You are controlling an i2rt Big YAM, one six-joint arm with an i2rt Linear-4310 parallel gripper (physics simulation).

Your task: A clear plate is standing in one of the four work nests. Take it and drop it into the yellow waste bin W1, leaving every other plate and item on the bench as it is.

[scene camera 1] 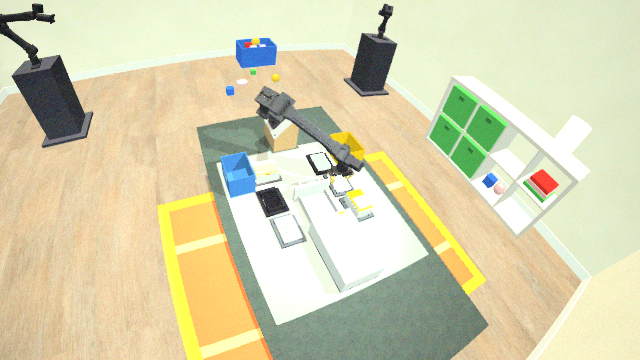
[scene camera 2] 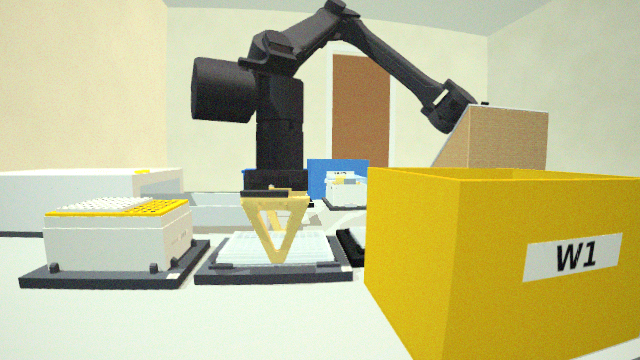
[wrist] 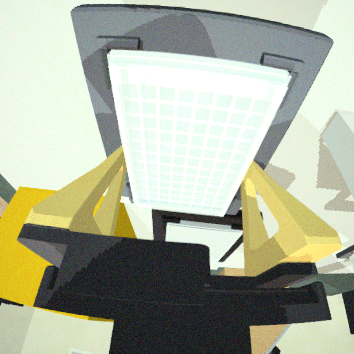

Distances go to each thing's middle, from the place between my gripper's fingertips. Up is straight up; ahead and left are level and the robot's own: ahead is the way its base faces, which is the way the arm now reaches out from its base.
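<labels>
I look at the tip box (scene camera 2: 106,234): my hand is 30 mm below it, 10 mm to the right of it and 180 mm short of it. Going by their middles, the tip box is the nearest to my hand of the things named here. The white machine (scene camera 1: 349,256) is 40 mm above my hand, 190 mm to the right of it and 270 mm ahead of it.
</labels>
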